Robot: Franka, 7 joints.
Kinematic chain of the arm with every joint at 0, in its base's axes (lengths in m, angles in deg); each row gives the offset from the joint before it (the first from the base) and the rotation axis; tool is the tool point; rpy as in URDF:
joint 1: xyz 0 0 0.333 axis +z
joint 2: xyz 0 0 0 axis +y
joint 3: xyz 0 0 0.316 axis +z
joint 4: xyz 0.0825 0 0 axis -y
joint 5: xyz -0.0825 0 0.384 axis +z
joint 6: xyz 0 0 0 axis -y
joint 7: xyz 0.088 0 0 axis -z
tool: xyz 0 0 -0.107 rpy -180 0 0
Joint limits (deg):
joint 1: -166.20..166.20
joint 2: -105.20..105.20
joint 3: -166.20..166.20
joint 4: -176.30..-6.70
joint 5: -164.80..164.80
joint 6: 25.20..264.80
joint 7: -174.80..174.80
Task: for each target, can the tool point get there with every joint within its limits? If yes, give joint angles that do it. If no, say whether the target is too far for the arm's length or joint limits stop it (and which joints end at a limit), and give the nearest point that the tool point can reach.
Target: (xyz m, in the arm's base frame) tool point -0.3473 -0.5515 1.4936
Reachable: no: too far | nearest point -0.2238 -0.3554 1.0810 | short by 0.473 m
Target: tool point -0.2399 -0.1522 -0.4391
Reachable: no: joint limits stop it (at a limit: joint 2) | nearest point -0.2398 -0.1521 -0.3608 | short by 0.078 m
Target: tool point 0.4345 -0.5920 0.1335
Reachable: yes | joints -51.41 60.24 5.51 -79.57 56.14 185.37 68.46
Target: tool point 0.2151 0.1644 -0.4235
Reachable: no: joint limits stop it (at a limit: joint 2) | nearest point 0.2162 0.1652 -0.3606 | short by 0.063 m
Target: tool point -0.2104 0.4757 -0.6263
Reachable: no: too far | nearest point -0.1758 0.3975 -0.3387 | short by 0.300 m
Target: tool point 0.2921 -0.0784 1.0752
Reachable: yes | joints -110.52 24.96 129.63 -52.65 -113.67 173.74 113.85
